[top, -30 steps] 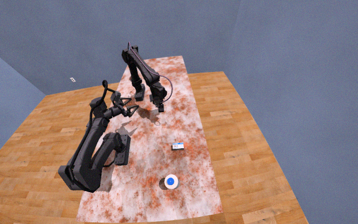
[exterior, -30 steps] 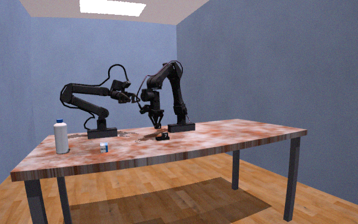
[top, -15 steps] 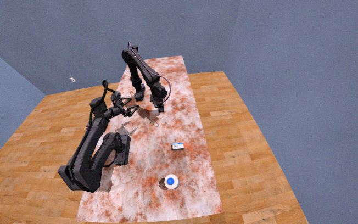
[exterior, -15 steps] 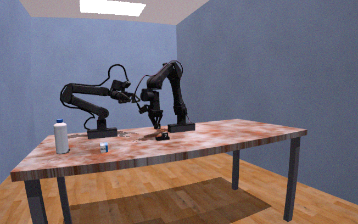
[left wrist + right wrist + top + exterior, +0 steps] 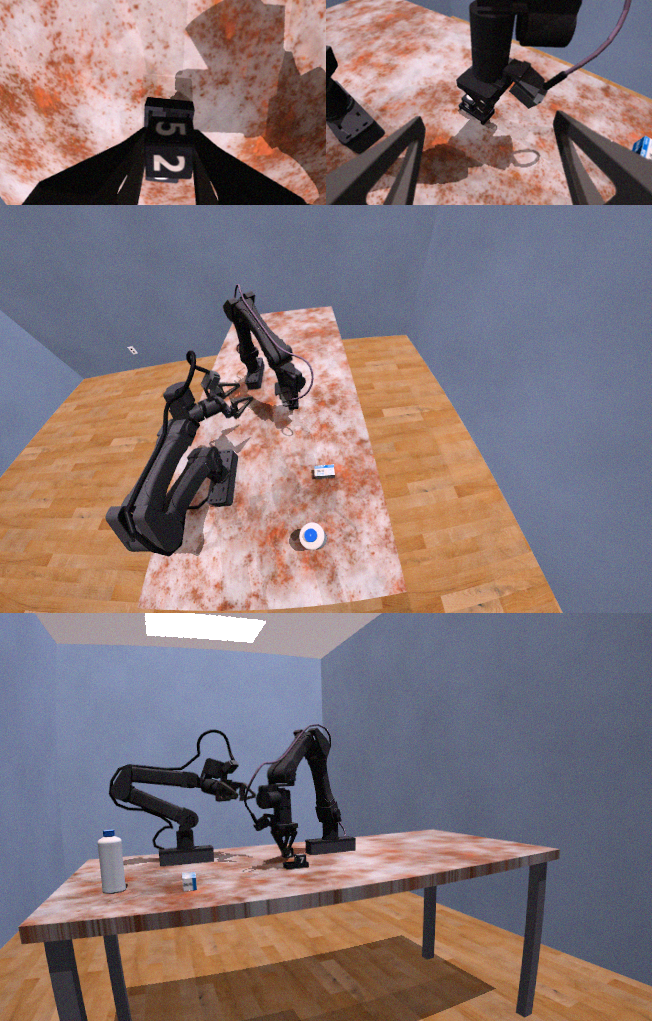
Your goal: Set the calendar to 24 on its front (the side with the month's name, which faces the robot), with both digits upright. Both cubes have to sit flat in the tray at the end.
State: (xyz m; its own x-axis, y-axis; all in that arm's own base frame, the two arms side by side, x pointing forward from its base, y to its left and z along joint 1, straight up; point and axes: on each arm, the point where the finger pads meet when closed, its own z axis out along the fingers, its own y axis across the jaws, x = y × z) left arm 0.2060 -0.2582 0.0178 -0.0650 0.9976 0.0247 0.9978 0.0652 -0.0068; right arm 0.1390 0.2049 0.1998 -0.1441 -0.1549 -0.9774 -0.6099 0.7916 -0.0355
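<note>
Right now my left hand is 4 cm to the right of the black tray and 5 cm above it. From my left hand the other things lie so: white box 14 cm ahead, 31 cm to the right, 4 cm below; white bottle 12 cm ahead, 52 cm to the right, 2 cm above.
</note>
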